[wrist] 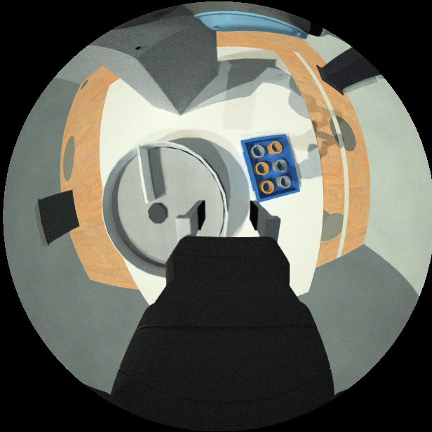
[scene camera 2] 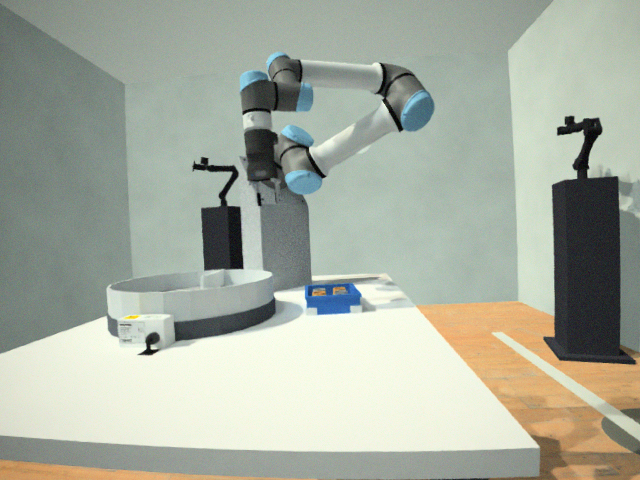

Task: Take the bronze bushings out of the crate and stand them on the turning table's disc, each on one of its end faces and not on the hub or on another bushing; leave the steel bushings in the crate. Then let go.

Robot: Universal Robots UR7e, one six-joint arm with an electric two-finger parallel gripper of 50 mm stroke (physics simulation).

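Frame: origin at the arm's base, x ahead, y left, z up, level; centimetres.
Seen in the pictures: gripper, fingertip midpoint: (scene camera 2: 268, 204).
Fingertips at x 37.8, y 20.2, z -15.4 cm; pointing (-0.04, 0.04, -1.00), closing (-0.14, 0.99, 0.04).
Pixels of each thing's top centre, then the offset from my fingertips to it.
- blue crate at its top centre: (scene camera 2: 330, 289) dx -9.4, dy +13.5, dz -24.6 cm
- white box at its top centre: (scene camera 2: 145, 317) dx +31.6, dy -12.0, dz -23.8 cm
A blue crate (scene camera 2: 333, 304) (wrist: 280, 193) stands on the table with bushings upright in two rows. Three are bronze: one bushing (wrist: 275, 148) at the top right, one (wrist: 261, 168) at the middle left, one (wrist: 267, 186) at the lower left. Three are steel: one (wrist: 257, 151) at the top left, one (wrist: 279, 166) at the middle right, one (wrist: 284, 181) at the lower right. The turning table's grey disc (wrist: 190, 175) carries a dark hub (wrist: 157, 213); no bushing shows on it. My gripper (scene camera 2: 268, 197) (wrist: 227, 209) is open and empty, high above the table, pointing down.
A round wall (scene camera 2: 191, 304) surrounds the disc, and an upright divider (wrist: 144, 175) runs from it towards the hub. A white box (scene camera 2: 146, 330) with a yellow label stands by the turning table. The grey robot pedestal (scene camera 2: 284, 242) stands behind. Dark camera stands (scene camera 2: 584, 268) (scene camera 2: 221, 237) flank the table.
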